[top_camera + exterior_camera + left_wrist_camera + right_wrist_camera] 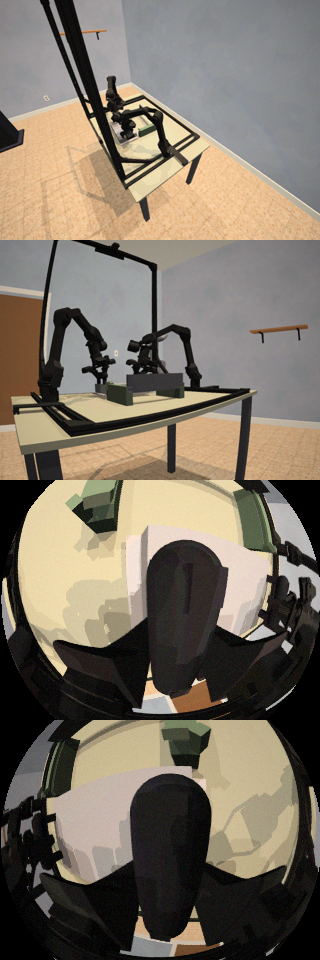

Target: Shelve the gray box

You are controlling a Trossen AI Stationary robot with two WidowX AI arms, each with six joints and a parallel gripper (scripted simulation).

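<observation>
The gray box lies 1 cm ahead of my right hand, 12 cm to the left of it and 5 cm below it. Round my right hand: gray back plate: 29 cm ahead, 13 cm to the left, 3 cm below.
Now: the gray box 1 cm behind my left hand, 12 cm to the right of it and 5 cm below it. From my left hand the other things lie so: gray back plate (27 cm ahead, 11 cm to the right, 3 cm below).
</observation>
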